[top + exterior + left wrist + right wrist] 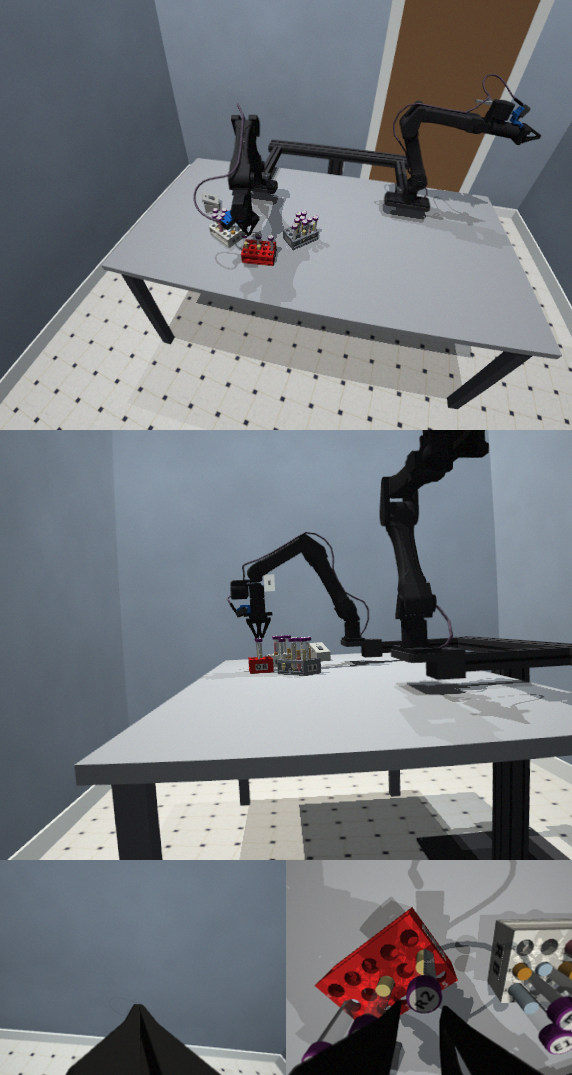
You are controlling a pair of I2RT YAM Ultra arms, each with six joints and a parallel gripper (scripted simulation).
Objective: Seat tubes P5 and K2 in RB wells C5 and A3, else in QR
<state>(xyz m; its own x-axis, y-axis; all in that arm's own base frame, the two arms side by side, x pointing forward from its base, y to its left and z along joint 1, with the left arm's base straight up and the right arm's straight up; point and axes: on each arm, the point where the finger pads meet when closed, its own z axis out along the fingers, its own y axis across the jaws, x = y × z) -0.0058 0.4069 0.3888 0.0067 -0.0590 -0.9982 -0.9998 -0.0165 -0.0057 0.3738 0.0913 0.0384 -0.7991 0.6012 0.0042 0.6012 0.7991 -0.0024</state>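
Now: the grey rack RA 13 cm behind my right hand, 19 cm to the left of it and 11 cm below it. The rest, counted from my right hand: red rack QR (4 cm to the left, 11 cm below); pale box (27 cm behind, 26 cm to the right, 8 cm below); white rack RB (9 cm behind, 13 cm to the right, 11 cm below).
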